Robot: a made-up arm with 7 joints. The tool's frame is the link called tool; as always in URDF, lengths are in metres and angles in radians. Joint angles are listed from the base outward. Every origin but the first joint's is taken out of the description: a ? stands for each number. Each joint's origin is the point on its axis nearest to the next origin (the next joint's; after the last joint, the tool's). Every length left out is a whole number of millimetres.
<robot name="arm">
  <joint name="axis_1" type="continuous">
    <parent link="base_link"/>
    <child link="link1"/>
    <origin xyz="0 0 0.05"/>
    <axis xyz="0 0 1"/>
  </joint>
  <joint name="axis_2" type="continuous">
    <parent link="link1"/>
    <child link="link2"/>
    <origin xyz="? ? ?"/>
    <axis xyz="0 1 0"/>
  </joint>
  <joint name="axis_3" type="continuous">
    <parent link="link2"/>
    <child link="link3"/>
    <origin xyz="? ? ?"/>
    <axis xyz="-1 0 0"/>
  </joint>
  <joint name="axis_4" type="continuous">
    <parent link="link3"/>
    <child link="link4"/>
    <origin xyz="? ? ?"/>
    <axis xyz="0 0 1"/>
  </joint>
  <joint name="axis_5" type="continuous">
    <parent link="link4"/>
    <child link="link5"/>
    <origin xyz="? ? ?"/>
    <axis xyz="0 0 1"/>
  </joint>
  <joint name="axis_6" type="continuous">
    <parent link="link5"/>
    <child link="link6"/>
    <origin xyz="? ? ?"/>
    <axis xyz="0 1 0"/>
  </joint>
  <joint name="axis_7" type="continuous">
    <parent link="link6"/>
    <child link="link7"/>
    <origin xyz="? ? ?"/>
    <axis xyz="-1 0 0"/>
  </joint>
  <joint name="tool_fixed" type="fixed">
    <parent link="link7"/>
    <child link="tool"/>
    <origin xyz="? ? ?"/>
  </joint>
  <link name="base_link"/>
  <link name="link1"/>
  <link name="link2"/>
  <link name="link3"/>
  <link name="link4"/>
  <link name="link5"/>
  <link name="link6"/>
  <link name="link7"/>
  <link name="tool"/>
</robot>
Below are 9 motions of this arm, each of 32 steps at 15 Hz.
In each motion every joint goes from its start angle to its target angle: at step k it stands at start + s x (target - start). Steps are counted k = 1, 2, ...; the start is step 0. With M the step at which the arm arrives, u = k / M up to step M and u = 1 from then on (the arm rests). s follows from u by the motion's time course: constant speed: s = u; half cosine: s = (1 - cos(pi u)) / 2; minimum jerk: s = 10 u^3 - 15 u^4 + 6 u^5.
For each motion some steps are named. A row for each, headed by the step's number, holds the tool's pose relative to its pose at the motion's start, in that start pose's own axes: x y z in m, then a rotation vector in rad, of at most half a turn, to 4 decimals.
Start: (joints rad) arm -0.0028 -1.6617 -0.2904 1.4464 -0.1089 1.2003 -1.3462
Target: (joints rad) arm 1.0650 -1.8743 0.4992 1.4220 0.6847 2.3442 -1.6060
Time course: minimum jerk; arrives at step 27
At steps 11, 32:
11: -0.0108 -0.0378 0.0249 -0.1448 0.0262 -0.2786
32: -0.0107 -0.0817 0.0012 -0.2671 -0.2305 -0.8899

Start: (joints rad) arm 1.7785 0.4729 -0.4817 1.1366 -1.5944 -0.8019 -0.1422
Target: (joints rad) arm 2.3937 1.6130 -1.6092 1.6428 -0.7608 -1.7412 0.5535
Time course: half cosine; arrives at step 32
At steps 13, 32:
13: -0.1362 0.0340 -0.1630 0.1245 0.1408 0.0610
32: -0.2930 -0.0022 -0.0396 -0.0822 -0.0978 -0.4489

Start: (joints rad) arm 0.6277 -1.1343 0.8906 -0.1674 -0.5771 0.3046 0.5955
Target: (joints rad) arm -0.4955 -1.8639 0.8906 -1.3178 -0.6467 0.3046 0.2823
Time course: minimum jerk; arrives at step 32
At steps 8, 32:
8: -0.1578 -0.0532 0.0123 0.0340 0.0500 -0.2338
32: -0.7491 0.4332 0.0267 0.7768 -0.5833 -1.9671

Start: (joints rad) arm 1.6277 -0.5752 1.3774 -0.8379 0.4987 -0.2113 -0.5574
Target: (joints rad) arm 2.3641 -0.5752 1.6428 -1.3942 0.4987 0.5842 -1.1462
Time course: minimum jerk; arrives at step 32
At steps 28, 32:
28: -0.1967 0.0829 -0.5253 1.1118 -0.0795 -0.5376
32: -0.1975 0.0876 -0.5344 1.1345 -0.0803 -0.5453

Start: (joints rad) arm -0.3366 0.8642 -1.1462 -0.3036 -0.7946 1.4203 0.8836
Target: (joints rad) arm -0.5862 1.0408 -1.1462 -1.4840 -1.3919 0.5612 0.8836
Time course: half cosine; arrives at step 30
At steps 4, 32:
4: 0.0068 0.0308 -0.0249 0.0865 -0.0132 -0.0292
32: 0.0294 0.6960 -0.0701 1.6498 0.6714 -0.9482

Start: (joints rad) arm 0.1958 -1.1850 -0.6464 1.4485 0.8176 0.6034 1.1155
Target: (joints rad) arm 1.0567 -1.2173 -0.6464 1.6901 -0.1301 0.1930 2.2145
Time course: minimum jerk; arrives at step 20
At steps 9, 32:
9: 0.0434 0.0024 -0.0750 -0.4489 0.0928 -0.5186
32: 0.1097 0.0108 -0.1413 -0.8873 0.5632 -1.2204

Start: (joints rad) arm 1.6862 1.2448 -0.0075 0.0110 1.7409 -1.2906 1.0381
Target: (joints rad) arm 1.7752 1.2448 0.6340 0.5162 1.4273 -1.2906 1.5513
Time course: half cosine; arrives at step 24
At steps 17, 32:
17: 0.2588 -0.0127 -0.1891 -0.1962 0.2672 0.5077
32: 0.3012 0.0103 -0.2479 -0.2362 0.3109 0.6412

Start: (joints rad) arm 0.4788 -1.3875 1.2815 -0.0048 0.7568 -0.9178 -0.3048
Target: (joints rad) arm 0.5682 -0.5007 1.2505 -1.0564 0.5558 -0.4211 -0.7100
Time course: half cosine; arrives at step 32
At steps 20, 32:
20: -0.1018 -0.0911 -0.0276 0.1768 0.2953 -0.4524
32: -0.1124 -0.0977 -0.0447 0.2418 0.4105 -0.6725

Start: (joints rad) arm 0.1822 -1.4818 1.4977 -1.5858 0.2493 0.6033 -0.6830
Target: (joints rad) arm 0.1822 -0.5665 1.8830 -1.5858 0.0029 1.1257 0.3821
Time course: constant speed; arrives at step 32
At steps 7, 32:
7: 0.0770 0.0552 0.0595 -0.3409 0.0827 0.0679
32: 0.3248 0.3655 0.1623 -1.5037 0.2317 0.5012

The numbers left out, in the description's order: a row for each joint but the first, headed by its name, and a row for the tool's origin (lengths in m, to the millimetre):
axis_2: -0.1 -0.08 0
axis_3: -0.11 0 -0.03
axis_4: 0 -0.27 0.06
axis_5: 0.01 -0.35 0
axis_6: -0.06 -0.23 0
axis_7: 0.09 0 -0.1
tool: 0 0 -0.08

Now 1 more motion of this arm.
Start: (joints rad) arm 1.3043 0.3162 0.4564 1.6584 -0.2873 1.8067 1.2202
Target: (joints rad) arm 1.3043 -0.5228 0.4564 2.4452 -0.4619 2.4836 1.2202
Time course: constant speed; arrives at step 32
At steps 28, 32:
28: -0.3972 -0.0144 0.2672 0.1692 0.8434 0.3448
32: -0.4328 -0.0207 0.3304 0.2312 0.9610 0.4169

